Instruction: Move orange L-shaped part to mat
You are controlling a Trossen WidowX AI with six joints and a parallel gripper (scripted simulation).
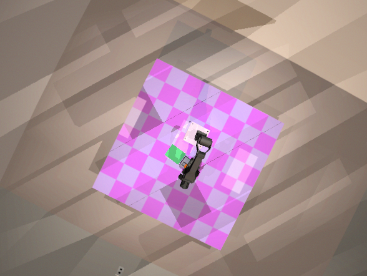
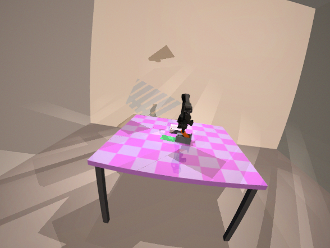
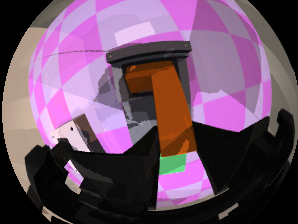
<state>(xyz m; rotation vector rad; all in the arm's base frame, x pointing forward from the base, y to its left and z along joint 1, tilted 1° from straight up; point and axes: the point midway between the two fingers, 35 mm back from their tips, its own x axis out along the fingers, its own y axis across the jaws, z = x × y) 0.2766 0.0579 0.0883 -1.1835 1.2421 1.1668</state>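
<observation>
The green mat is 140 mm to the right of my gripper tip, 110 mm below it and 20 mm behind it. Also, from my gripper tip: orange L-shaped part (30 mm to the left, 30 mm below, 10 mm behind).
</observation>
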